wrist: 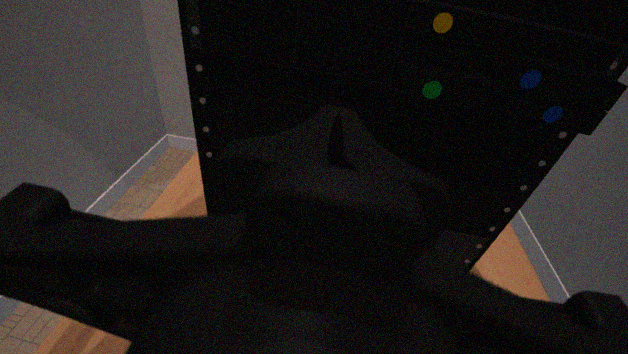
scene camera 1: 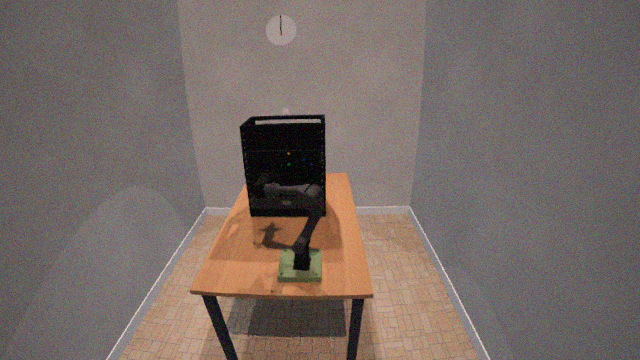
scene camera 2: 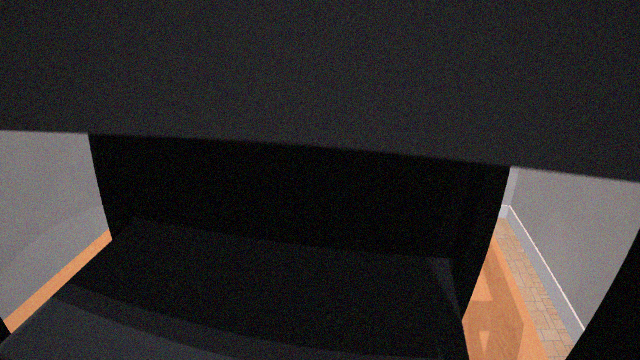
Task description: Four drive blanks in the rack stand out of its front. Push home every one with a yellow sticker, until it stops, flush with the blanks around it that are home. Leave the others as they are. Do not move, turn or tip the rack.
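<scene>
The black rack (scene camera 1: 322,172) (wrist: 200,84) stands upright on the table. Its front bears a yellow sticker (scene camera 1: 288,153) (wrist: 443,22), a green sticker (scene camera 1: 288,164) (wrist: 432,90) below it, and two blue stickers, one upper (scene camera 1: 303,159) (wrist: 530,79) and one lower (scene camera 1: 311,164) (wrist: 553,114), to the right. The blanks' outlines are too dark to tell how far each stands out. My gripper (wrist: 334,127) looks shut, with its fingertips together and no object visible between them. It is in front of the rack, lower and left of the stickers; contact cannot be told.
The wooden table (scene camera 1: 345,240) (wrist: 170,200) carries the arm's green base plate (scene camera 1: 285,274) at its near end. A dark block (wrist: 607,106) juts past the rack's right edge in the wrist view. Large dark surfaces fill much of scene camera 2. Grey walls stand on both sides.
</scene>
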